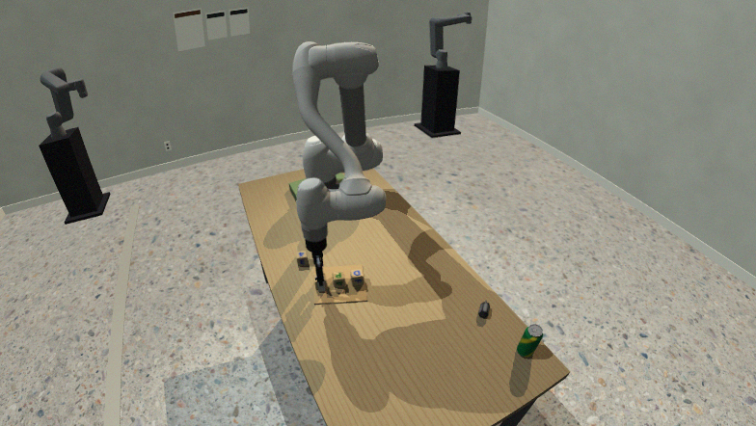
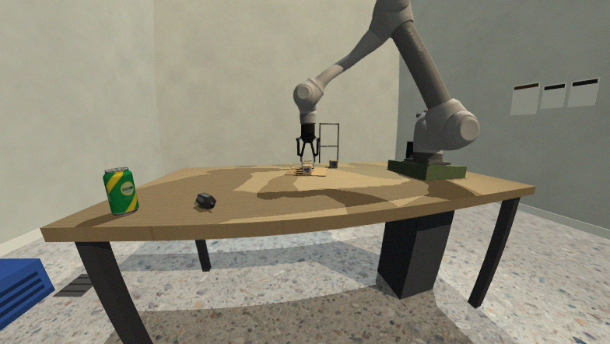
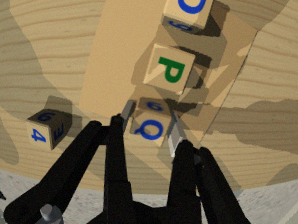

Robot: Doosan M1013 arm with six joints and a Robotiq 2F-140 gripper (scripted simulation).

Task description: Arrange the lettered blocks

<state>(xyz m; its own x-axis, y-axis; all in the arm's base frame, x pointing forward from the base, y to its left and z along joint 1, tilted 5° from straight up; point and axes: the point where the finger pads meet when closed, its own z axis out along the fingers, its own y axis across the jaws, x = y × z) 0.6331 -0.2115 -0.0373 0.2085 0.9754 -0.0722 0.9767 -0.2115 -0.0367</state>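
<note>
The blue-lettered block lies 10 mm below my hand. Also, from my hand: D block: 30 mm ahead, 140 mm to the left, 10 mm below; tan mat: 20 mm ahead, 70 mm to the left, 30 mm below; black object: 370 mm ahead, 510 mm to the left, 20 mm below.
</note>
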